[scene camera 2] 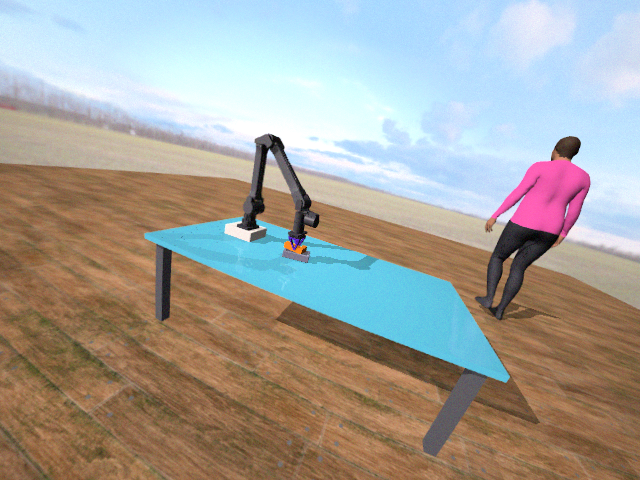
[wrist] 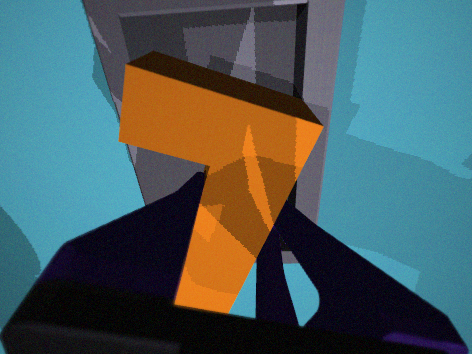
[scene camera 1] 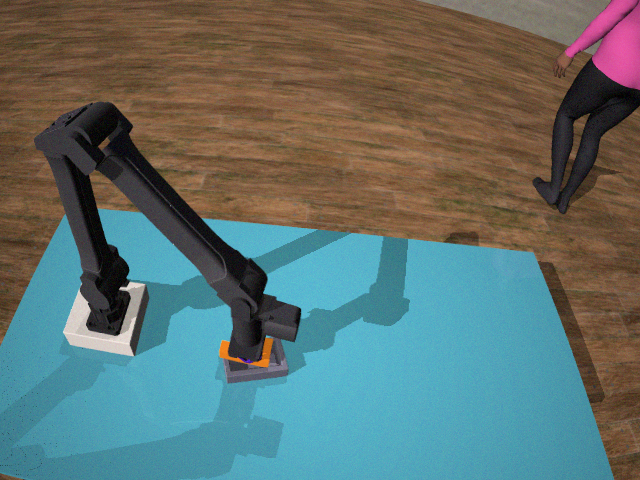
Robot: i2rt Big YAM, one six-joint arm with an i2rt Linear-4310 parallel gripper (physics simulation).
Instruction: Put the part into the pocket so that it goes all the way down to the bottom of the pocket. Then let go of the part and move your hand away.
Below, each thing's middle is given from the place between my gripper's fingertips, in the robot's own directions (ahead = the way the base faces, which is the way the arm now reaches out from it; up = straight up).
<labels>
Now: hand 30 mm above the grey pocket block (scene camera 1: 235,371), 10 mm to the right of it and 10 mm short of it. The rest, counted from my hand: orange L-shaped block (wrist: 254,141) (10 mm to the left, 10 mm behind, 10 mm above).
</labels>
